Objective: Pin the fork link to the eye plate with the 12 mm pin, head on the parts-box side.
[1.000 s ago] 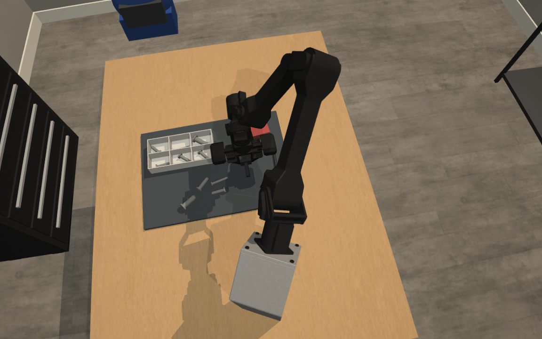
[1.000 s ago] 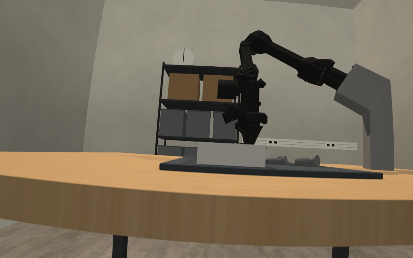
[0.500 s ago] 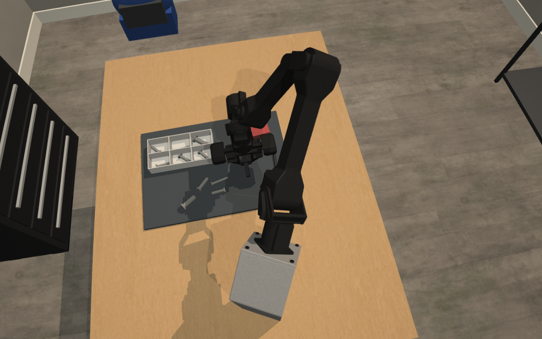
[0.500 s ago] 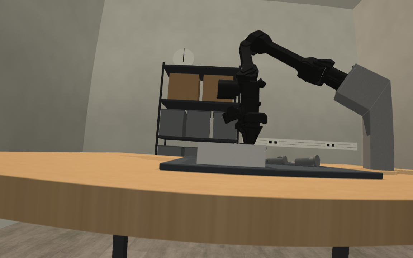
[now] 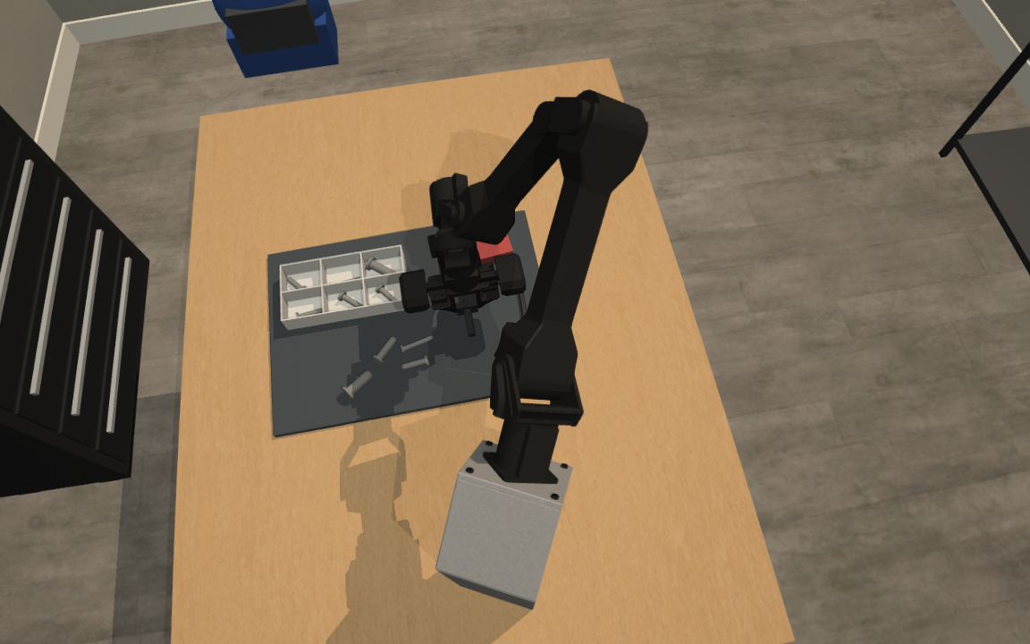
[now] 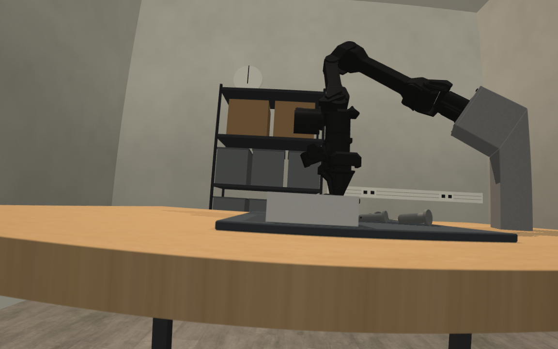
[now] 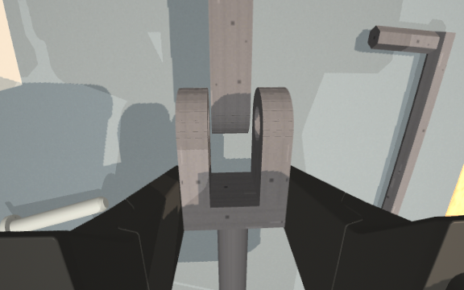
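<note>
The grey eye plate lies 30 mm ahead of my hand, 20 mm to the right of it and 50 mm below it. Round my hand: long strip 10 mm behind, 90 mm to the right, 60 mm below; long thin pin 100 mm to the left, 60 mm below; dark mat 60 mm ahead, 80 mm to the left, 70 mm below.
</note>
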